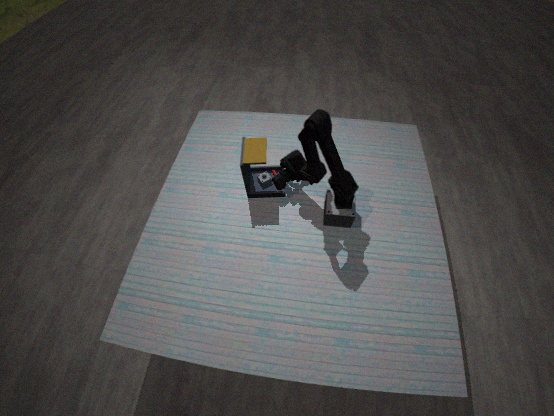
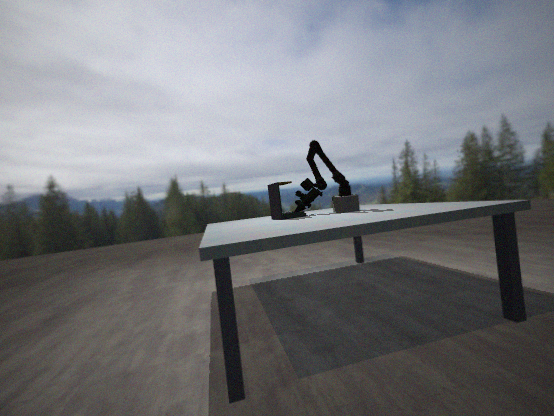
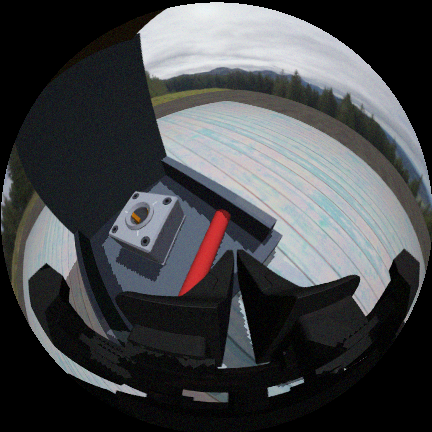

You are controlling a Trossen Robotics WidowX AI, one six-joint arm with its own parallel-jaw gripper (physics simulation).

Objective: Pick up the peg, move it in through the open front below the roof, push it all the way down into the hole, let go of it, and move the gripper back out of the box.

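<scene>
The red peg lies flat on the floor of the dark box, between the grey hole block and the box's low side wall. The hole in the block's top shows an orange mark inside. My gripper is shut with nothing between the fingers. It sits at the open front, just right of the peg's near end, which the left finger hides. The box's yellow roof stands over the back part.
The box and the arm's grey base stand on a pale striped table. The arm's shadow falls across the table in front of the base.
</scene>
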